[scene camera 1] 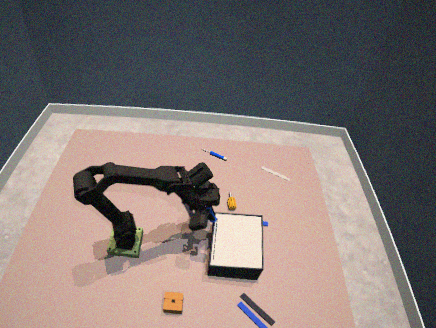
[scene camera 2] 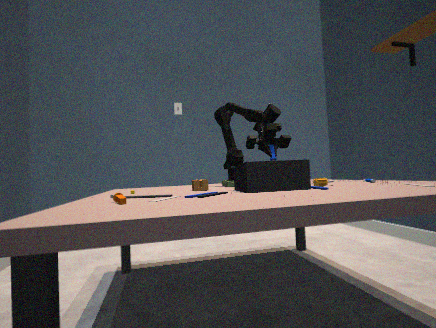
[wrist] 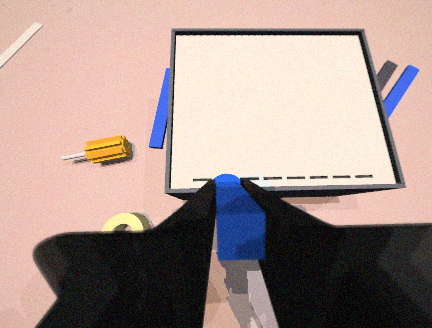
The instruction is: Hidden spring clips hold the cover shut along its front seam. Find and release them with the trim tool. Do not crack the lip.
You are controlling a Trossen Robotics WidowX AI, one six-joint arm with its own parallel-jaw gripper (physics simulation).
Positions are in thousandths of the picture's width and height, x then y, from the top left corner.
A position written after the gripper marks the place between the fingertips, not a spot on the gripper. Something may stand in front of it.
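On scene camera 1 you'd get the gripper (scene camera 1: 492, 663) and a cover (scene camera 1: 547, 742). Scene camera 2 has the gripper (scene camera 2: 627, 477) as well. And in the wrist view there's the gripper (wrist: 527, 566) again, carrying a blue trim tool (wrist: 557, 675) that's clear of everything else, plus the cover (wrist: 587, 325) and a yellow-handled screwdriver (wrist: 272, 450) resting on the table.
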